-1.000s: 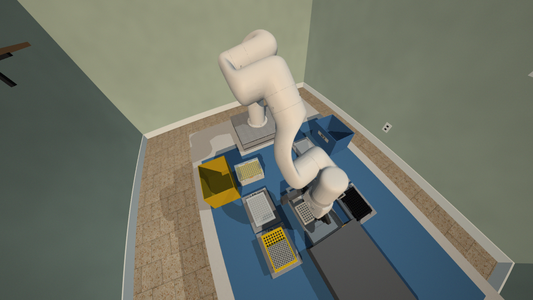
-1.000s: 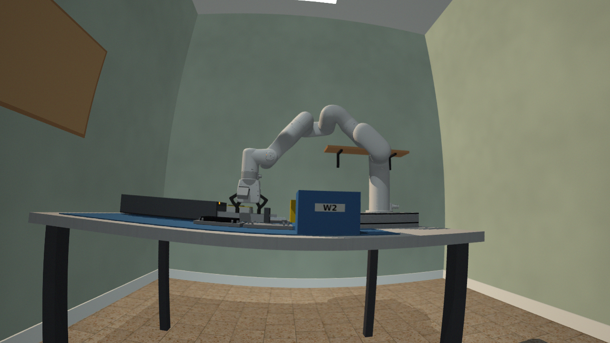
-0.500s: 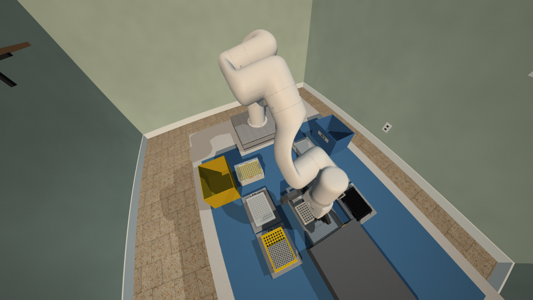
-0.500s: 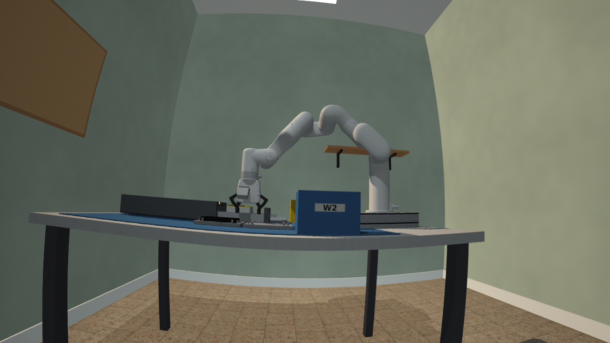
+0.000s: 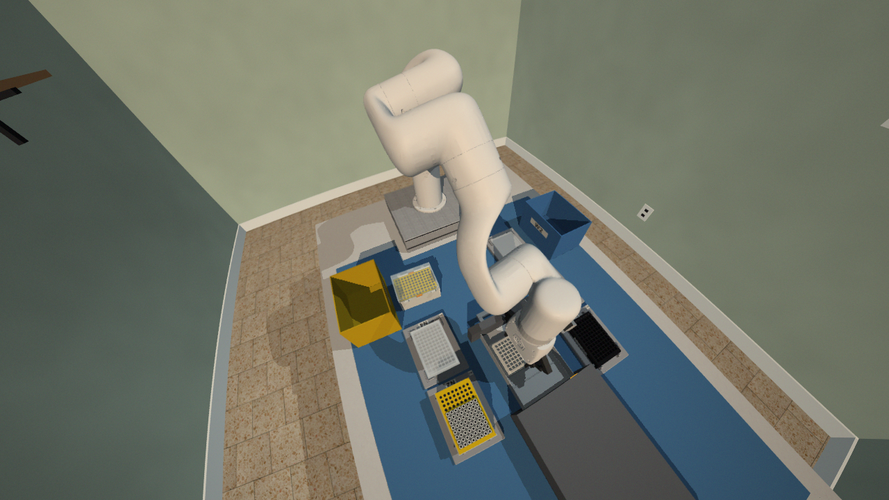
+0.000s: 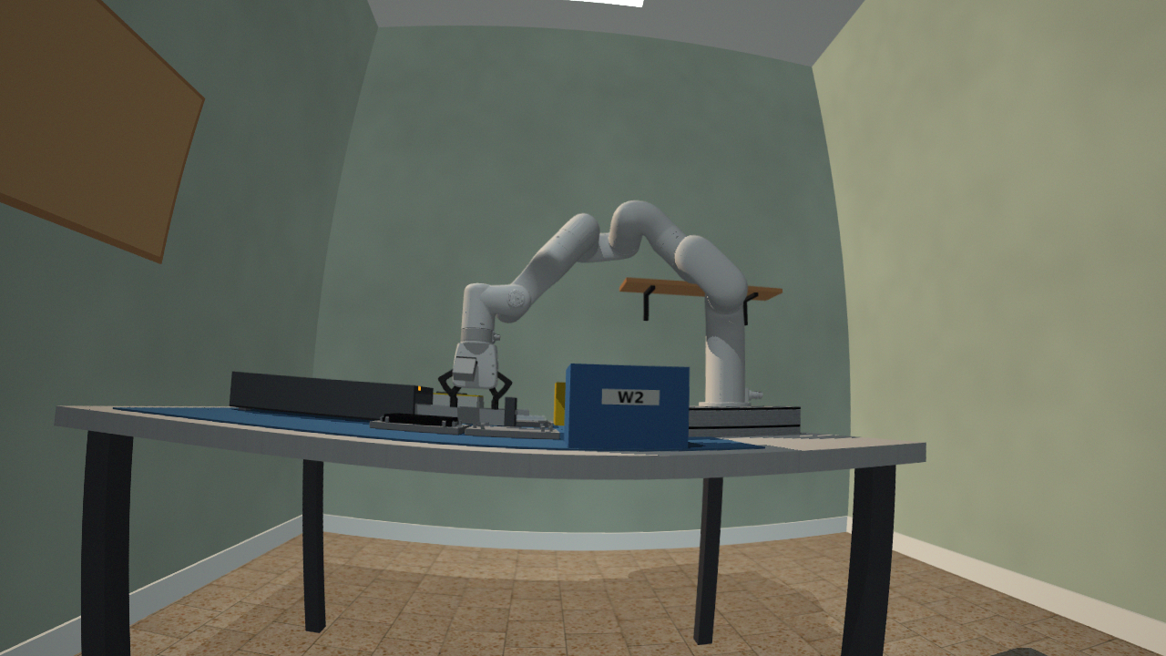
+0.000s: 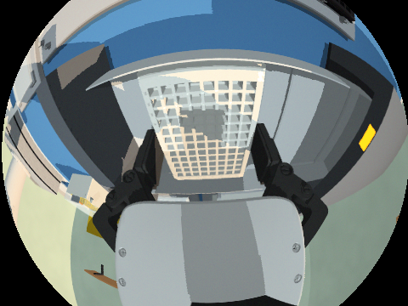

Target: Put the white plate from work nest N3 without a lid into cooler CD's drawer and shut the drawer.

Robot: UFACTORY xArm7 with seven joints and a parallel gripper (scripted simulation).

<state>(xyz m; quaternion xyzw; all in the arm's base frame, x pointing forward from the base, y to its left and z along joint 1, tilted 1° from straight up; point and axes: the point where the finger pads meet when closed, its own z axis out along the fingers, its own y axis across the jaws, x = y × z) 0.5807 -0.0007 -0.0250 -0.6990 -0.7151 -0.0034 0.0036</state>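
My hand is 40 mm short of the cooler drawer and 10 mm above it. The rest, counted from my hand: black plate: 70 mm ahead, 190 mm to the left, 20 mm below; then cooler CD: 180 mm ahead; then yellow tube rack: 60 mm ahead, 200 mm to the right, 20 mm above.
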